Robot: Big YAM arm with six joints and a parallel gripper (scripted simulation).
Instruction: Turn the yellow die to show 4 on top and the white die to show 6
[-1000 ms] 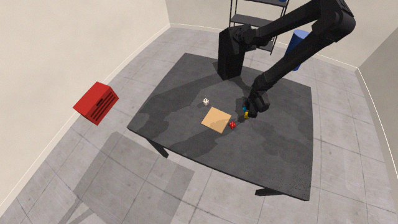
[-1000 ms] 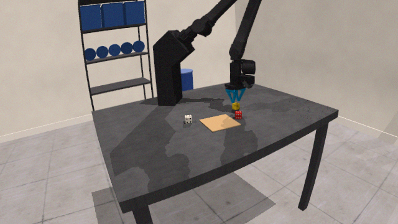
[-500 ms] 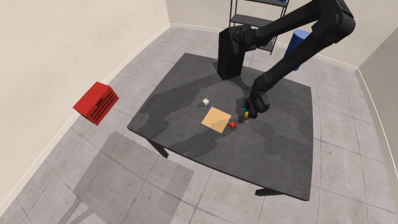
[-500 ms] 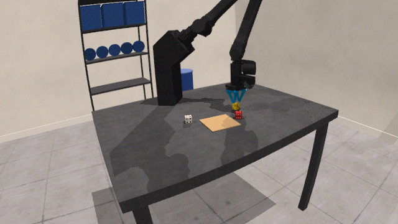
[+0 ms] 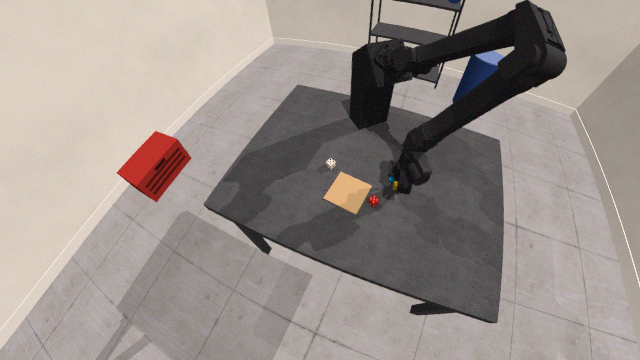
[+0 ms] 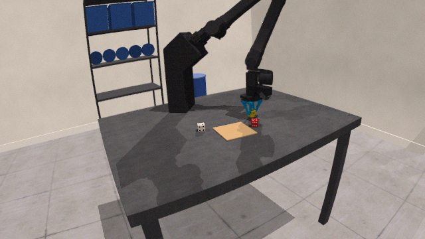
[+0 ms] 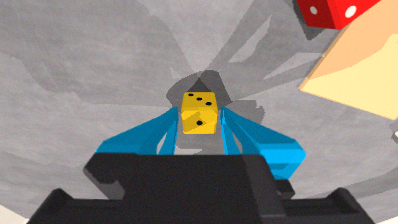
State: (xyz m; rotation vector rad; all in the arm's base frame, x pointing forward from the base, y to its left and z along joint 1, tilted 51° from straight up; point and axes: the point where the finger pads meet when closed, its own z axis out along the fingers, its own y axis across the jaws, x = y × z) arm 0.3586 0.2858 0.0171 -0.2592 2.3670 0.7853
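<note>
My gripper is now 1 cm above the yellow die. Round my hand: tan mat: 14 cm ahead, 14 cm to the right, 2 cm below; red die: 12 cm ahead, 4 cm to the right, 1 cm below; white die: 8 cm ahead, 27 cm to the right, 1 cm below.
</note>
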